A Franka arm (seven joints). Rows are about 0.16 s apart.
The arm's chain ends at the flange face. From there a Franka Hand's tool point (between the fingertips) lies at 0.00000 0.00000 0.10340 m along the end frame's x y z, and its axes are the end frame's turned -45 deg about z.
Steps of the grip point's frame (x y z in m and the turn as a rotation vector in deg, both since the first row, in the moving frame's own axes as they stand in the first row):
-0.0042, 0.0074, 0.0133, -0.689, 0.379, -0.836
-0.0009, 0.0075, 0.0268, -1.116, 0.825, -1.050
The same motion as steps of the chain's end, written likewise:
0.0009, 0.0078, 0.0133, -0.219, 0.755, -0.836
0.0022, 0.0056, 0.0268, -0.206, 1.372, -1.050

